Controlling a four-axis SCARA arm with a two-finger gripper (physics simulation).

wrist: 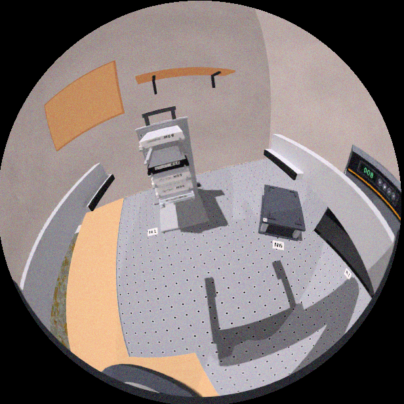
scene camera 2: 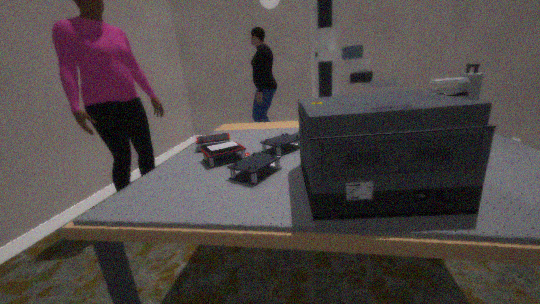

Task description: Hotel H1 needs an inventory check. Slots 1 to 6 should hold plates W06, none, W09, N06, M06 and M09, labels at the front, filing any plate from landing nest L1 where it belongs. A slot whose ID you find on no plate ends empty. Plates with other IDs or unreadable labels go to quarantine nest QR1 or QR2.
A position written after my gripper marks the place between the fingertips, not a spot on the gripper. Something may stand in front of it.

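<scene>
Looking through the wrist view, I find my gripper [wrist: 184, 150]. A black plate N06 [wrist: 164, 159] is there as well, and so is a hotel H1 [wrist: 182, 123].
</scene>
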